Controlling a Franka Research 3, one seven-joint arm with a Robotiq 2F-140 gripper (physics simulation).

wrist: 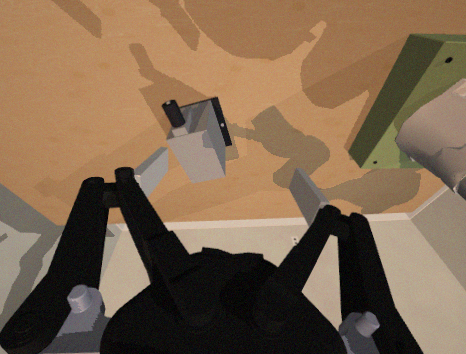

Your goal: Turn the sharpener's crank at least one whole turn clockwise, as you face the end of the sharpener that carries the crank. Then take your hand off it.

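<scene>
The sharpener (202, 157) is a light grey, boxy body in the middle left of the wrist view, with a thin black plate on its right side. A short black crank handle (173, 114) sticks up at its upper left, on a small grey piece. My gripper (231, 169) is open, with its two grey finger pads wide apart and nothing between them. The sharpener appears beyond the fingertips, nearer the left finger in the picture. I see no contact between a finger and the crank. The height gap is hard to tell.
A green block (387, 100) with small dark holes is at the right, with a grey-brown rounded object (440, 135) over it. The wooden table's pale edge (260, 221) runs across below the sharpener in the picture. Shadows fall across the wood.
</scene>
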